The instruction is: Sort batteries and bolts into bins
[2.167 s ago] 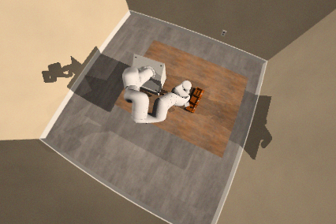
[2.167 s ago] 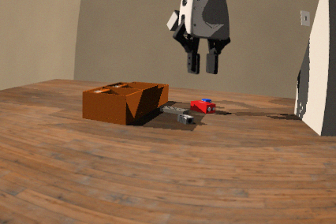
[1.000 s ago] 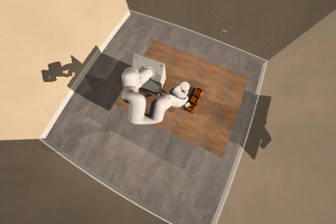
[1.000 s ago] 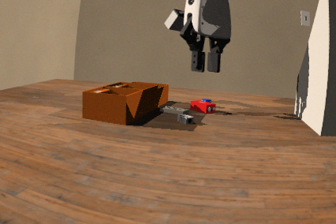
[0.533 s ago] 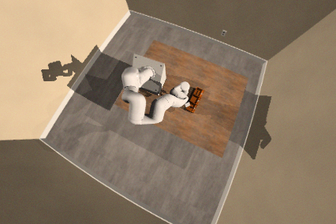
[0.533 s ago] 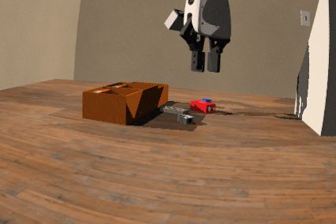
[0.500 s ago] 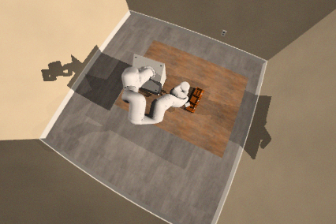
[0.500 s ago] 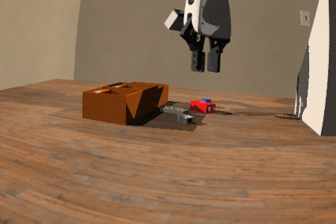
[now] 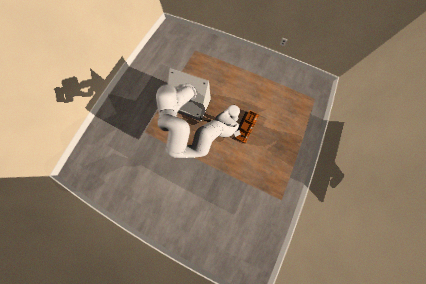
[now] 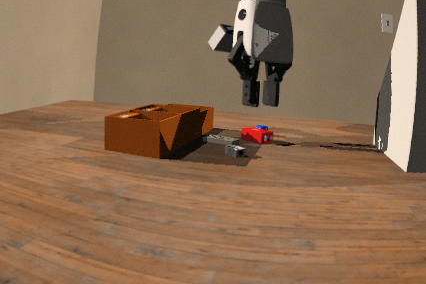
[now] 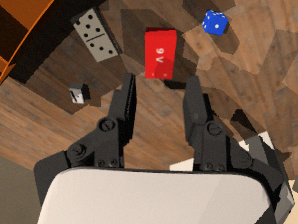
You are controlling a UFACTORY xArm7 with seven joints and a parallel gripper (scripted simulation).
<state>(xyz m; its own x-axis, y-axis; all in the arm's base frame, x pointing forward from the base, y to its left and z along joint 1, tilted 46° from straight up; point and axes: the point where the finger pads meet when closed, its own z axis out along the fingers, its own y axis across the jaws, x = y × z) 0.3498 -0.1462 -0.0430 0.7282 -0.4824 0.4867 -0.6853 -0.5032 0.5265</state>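
Now: hand 7 cm above the red block, 1 cm to the right of it and 1 cm past it. From my hand the other things lie so: blue piece (7 cm below, 6 cm to the right); small black piece (13 cm ahead, 6 cm below, 4 cm to the right); pale grey block (11 cm to the left, 7 cm below, 3 cm ahead).
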